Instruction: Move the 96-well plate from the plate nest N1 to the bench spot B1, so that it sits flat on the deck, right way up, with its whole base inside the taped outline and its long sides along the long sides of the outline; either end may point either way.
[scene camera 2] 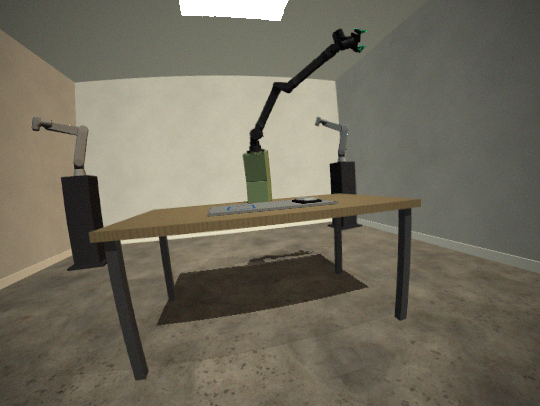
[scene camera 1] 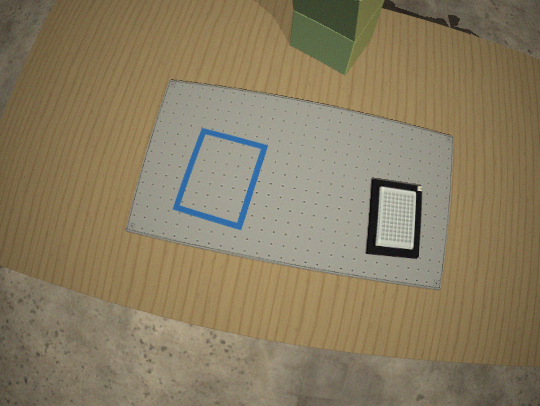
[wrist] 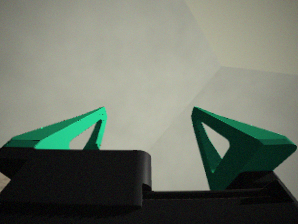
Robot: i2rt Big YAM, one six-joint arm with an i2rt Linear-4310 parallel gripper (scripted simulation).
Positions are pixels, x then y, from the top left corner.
Labels:
A white 96-well plate (scene camera 1: 396, 240): 1.08 m from the lens. A black plate nest N1 (scene camera 1: 374, 199) is 1.11 m from the lens.

